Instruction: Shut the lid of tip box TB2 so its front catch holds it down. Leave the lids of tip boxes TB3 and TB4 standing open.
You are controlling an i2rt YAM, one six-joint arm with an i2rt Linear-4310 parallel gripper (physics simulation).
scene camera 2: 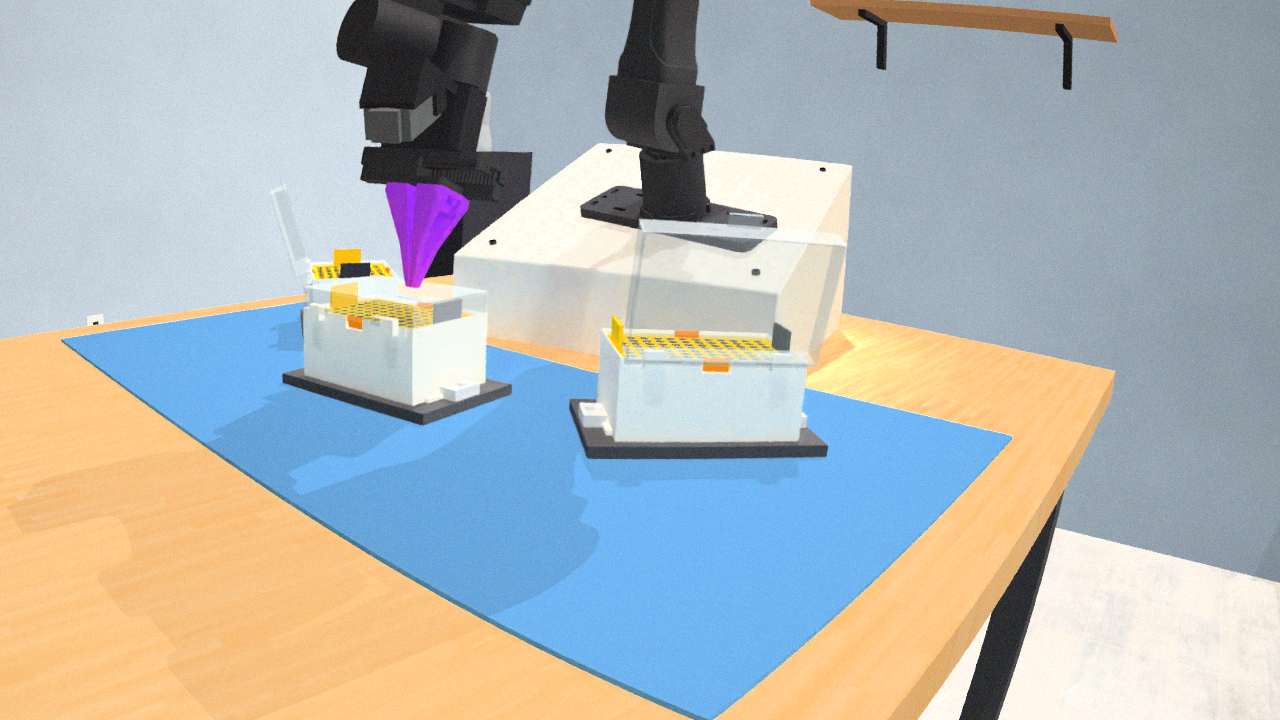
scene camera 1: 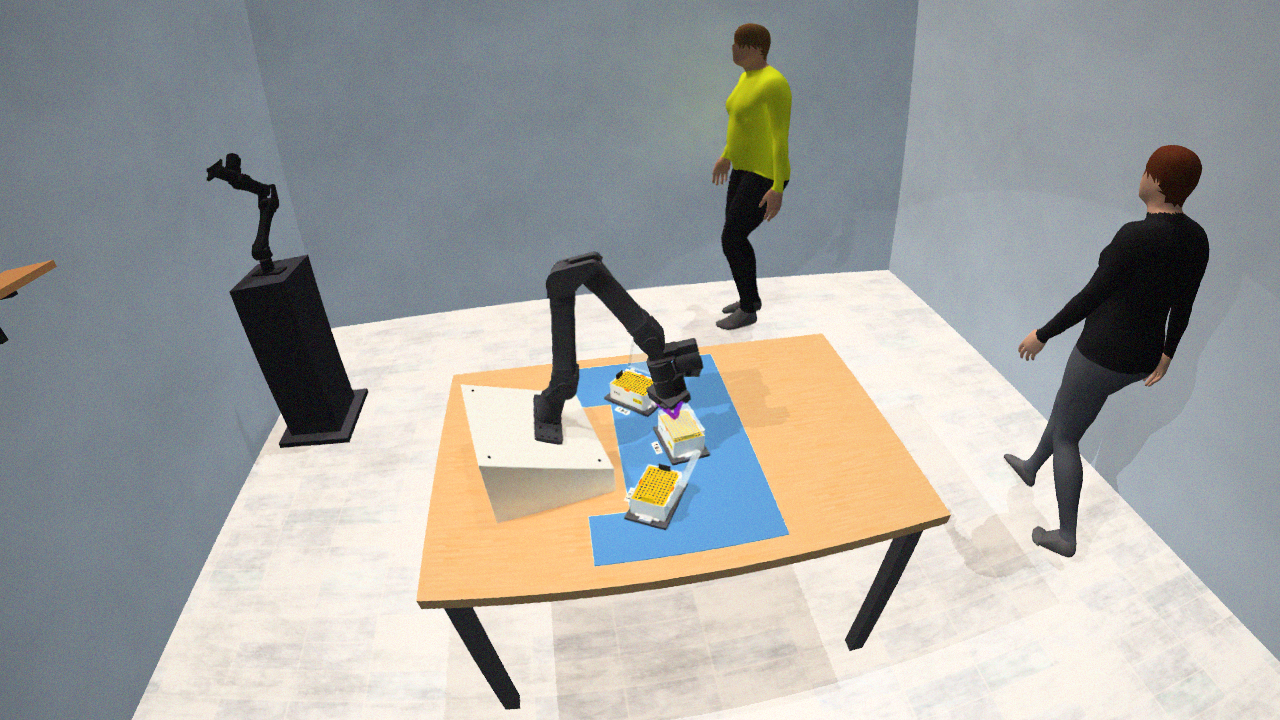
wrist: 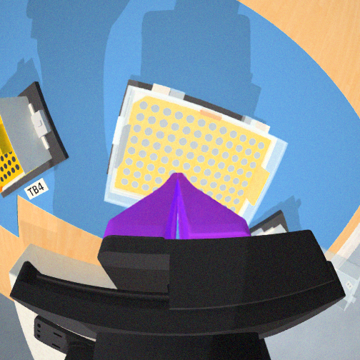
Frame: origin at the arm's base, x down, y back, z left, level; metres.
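Where they show: gripper, between the fingertips: (scene camera 2: 412, 287) (scene camera 1: 675, 418); arm's base, origin of its link: (scene camera 2: 676, 220) (scene camera 1: 547, 419).
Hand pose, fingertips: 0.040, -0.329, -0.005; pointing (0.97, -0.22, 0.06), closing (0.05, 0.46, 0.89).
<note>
Things, the pixels of their top centre, and the offset from my fingertips, as dx, dy, dz. Level surfaces: height alone.
- TB2, centre of its top: (scene camera 2: 403, 286) (scene camera 1: 676, 421) +0.001, +0.000, -0.011
- TB4, centre of its top: (scene camera 2: 697, 332) (scene camera 1: 632, 382) +0.012, +0.088, +0.194
- blue mat, height of its surface: dx +0.078
- wooden table, height of its surface: dx +0.080
TB2 (scene camera 1: 683, 442) (scene camera 2: 362, 360) (wrist: 165, 135), the middle white box with a yellow rack, has its clear lid down over it. The catch on the robot's side is hidden by the fingers; whether it holds cannot be told. My gripper (scene camera 1: 676, 416) (scene camera 2: 414, 285) (wrist: 177, 180) is shut and empty, its purple fingertips pointing down at or very close above the lid, near the edge toward the arm's base. TB4 (scene camera 1: 629, 394) (scene camera 2: 702, 402), labelled in the wrist view, has its clear lid standing open. The box I take as TB3 (scene camera 1: 651, 503) (scene camera 2: 359, 285) also stands open.
The boxes stand on dark base plates on a blue mat (scene camera 1: 742, 501) (scene camera 2: 501, 537) on the wooden table (scene camera 1: 832, 447). The arm's cream wedge mount (scene camera 1: 510, 447) (scene camera 2: 537, 304) is beside the mat. Two people and a black pedestal (scene camera 1: 290, 358) with another arm stand away from the table.
</note>
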